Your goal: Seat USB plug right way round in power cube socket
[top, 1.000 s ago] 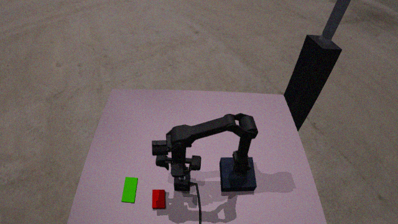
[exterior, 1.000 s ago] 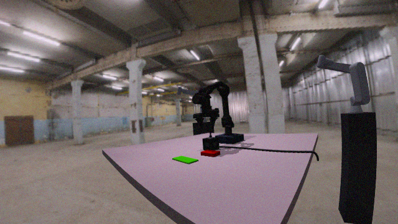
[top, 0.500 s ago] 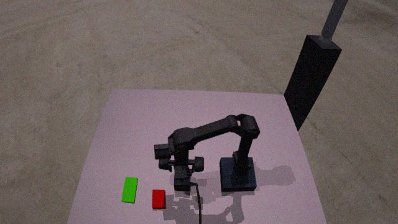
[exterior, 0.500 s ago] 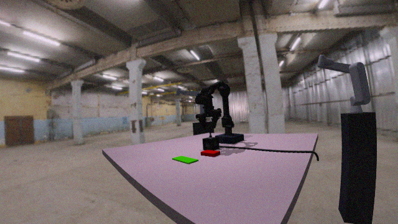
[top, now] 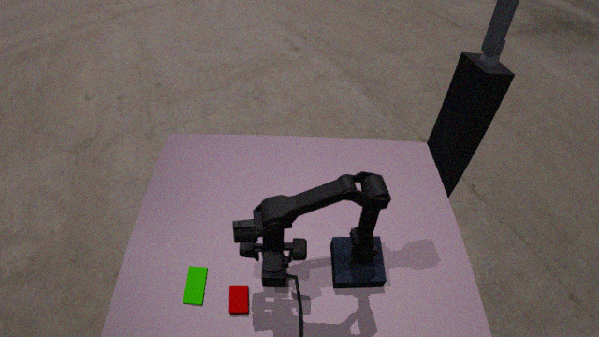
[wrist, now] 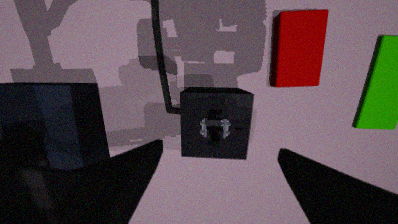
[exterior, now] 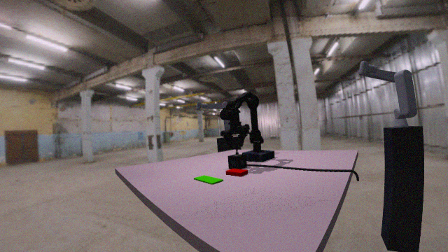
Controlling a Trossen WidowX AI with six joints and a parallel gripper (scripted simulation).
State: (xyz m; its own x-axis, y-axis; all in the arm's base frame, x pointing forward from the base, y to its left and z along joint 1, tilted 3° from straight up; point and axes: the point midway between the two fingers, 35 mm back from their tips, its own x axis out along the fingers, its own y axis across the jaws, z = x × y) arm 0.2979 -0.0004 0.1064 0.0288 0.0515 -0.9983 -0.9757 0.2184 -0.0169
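Now: the dark USB plug 3 cm below my gripper tip. From my gripper tip the other things lie so: metal-rimmed socket: 5 cm below; then red pad: 13 cm ahead, 7 cm to the left, 11 cm below; then green pad: 27 cm ahead, 12 cm below.
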